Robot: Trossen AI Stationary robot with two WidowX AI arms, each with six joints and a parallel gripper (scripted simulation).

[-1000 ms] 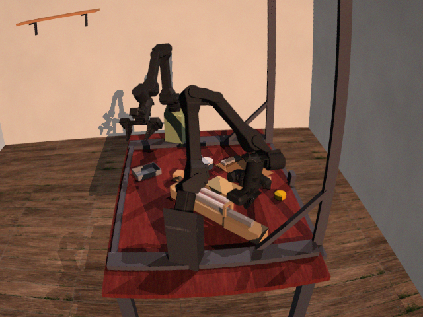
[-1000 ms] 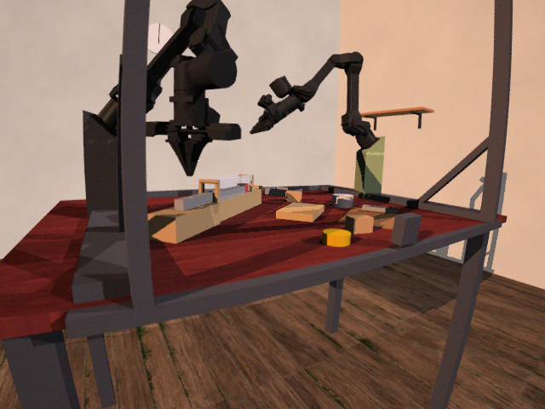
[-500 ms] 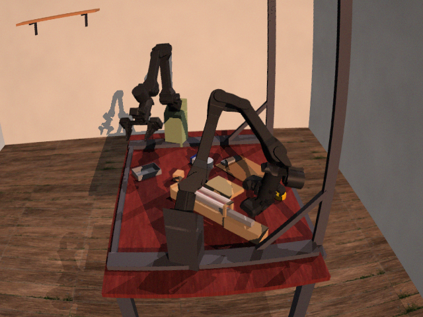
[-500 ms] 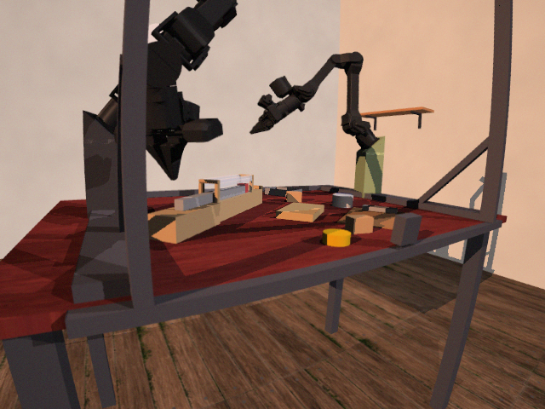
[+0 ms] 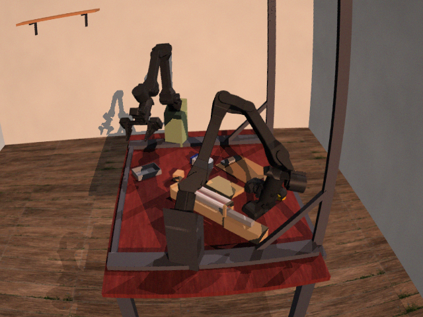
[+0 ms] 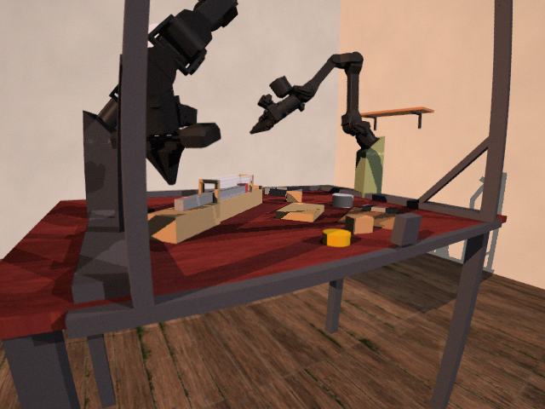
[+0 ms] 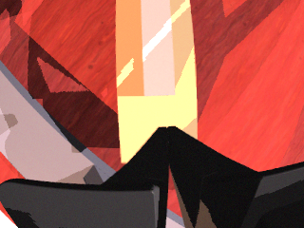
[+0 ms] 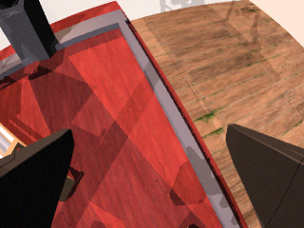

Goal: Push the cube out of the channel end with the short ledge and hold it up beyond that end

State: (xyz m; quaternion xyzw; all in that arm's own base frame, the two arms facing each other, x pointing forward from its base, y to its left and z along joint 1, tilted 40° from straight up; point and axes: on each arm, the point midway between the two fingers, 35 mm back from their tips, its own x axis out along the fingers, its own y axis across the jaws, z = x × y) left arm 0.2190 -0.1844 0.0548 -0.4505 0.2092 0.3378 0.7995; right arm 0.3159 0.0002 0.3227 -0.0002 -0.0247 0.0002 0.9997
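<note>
Right now my left hand is 18 cm to the left of the channel, 16 cm short of it and 7 cm above it. The rest, counted from my left hand: yellow disc 25 cm to the right, 15 cm behind, 12 cm below; then grey tray 52 cm to the right, 41 cm ahead, 12 cm below; then flat tan block 35 cm to the right, 12 cm below, 8 cm ahead.
</note>
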